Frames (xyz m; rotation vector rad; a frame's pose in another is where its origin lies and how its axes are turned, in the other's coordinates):
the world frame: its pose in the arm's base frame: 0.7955 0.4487 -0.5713 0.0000 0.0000 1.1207
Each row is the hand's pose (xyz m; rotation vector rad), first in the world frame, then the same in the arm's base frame.
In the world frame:
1: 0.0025 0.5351 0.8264 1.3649 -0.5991 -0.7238
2: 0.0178 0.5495 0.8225 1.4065 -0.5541 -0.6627
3: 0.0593 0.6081 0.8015 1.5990 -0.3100 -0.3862
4: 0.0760 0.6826 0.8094 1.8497 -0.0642 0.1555
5: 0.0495 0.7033 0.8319 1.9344 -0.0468 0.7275
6: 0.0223 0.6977 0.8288 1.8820 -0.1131 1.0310
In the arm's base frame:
1: 0.3148 0.6837 0.2551 1.4365 0.2123 0.1897
2: 0.3085 0.7038 0.2512 1.4557 0.2725 0.2435
3: 0.2738 0.7666 0.2302 1.5261 0.5899 0.4773
4: 0.2139 0.8141 0.2381 1.6903 0.9805 0.9185
5: 0.1838 0.7992 0.2606 1.8605 1.1055 1.4211
6: 0.1770 0.7723 0.2575 1.9137 1.0463 1.7258

